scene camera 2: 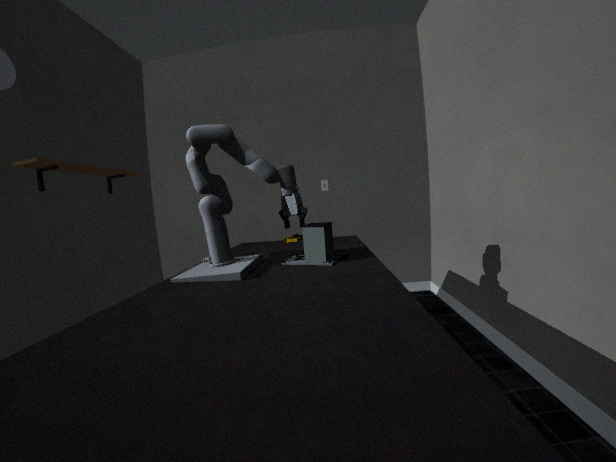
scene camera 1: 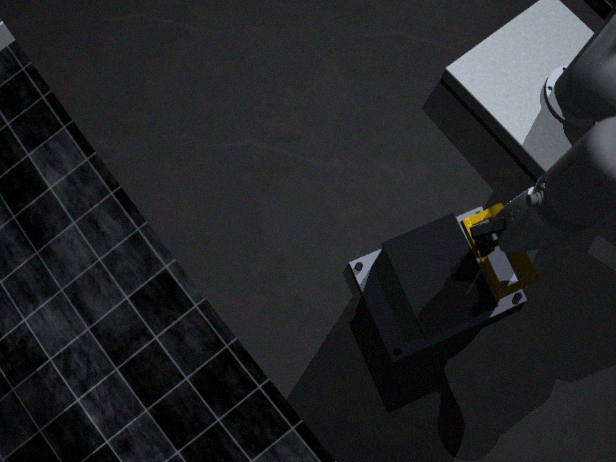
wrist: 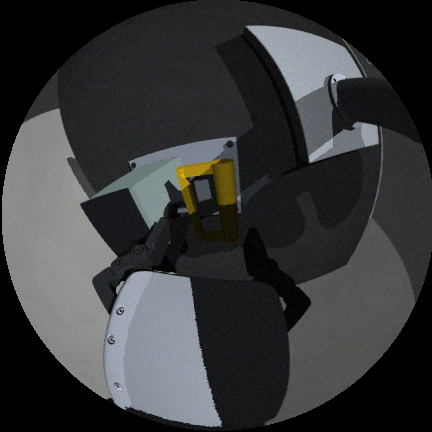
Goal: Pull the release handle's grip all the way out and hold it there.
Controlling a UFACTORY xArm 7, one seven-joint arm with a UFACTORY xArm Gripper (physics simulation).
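Observation:
The release handle (scene camera 1: 522,270) (scene camera 2: 293,240) (wrist: 226,187) is a yellow rectangular loop with a thick round grip bar on its outer side. It sticks out from the pale green side of a dark-topped box (scene camera 1: 425,260) (scene camera 2: 315,245) (wrist: 155,187), and part of a thin rod shows between them in the wrist view. My gripper (scene camera 1: 488,237) (scene camera 2: 294,226) (wrist: 207,232) is open and empty, pointing down above the handle. In the wrist view one finger is on the box side and the other is beyond the grip bar's side. The gripper hides part of the loop in scene camera 1.
The box stands on a light base plate (scene camera 1: 367,262) (wrist: 185,151) with dark bolts. The arm's pale base slab (scene camera 1: 510,70) (scene camera 2: 220,272) (wrist: 300,65) is close by on the handle's side. A wooden wall shelf (scene camera 2: 75,167) is at the left in scene camera 2.

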